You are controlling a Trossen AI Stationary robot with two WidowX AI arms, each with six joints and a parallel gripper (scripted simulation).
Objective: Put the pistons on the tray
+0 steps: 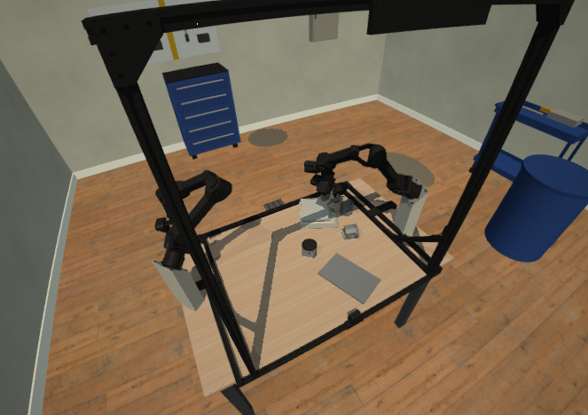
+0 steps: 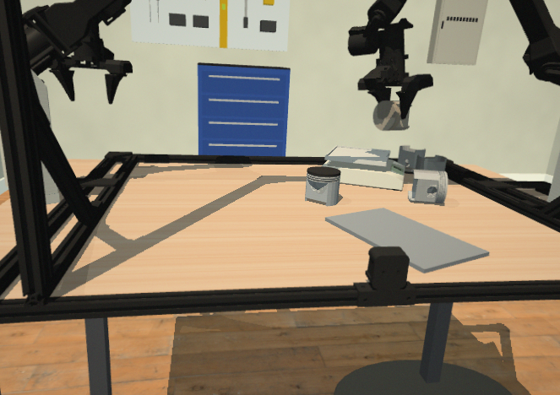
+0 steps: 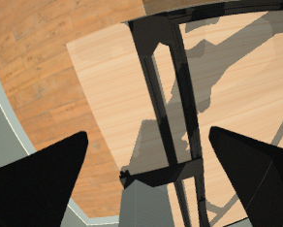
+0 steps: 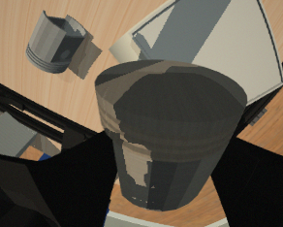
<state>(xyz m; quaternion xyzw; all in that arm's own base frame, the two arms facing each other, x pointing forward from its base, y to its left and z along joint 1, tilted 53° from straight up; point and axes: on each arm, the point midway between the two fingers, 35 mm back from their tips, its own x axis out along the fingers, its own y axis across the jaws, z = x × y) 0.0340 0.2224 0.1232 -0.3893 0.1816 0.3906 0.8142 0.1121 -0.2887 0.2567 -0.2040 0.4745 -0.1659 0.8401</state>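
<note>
My right hand is 30 mm above the tan piston. From my right hand the other things lie so: white weighing scale (160 mm below, 50 mm to the left, 40 mm ahead); then flat grey steel tray (370 mm behind, 190 mm below, 80 mm to the left); then dark-topped piston (190 mm to the left, 180 mm behind, 160 mm below).
</note>
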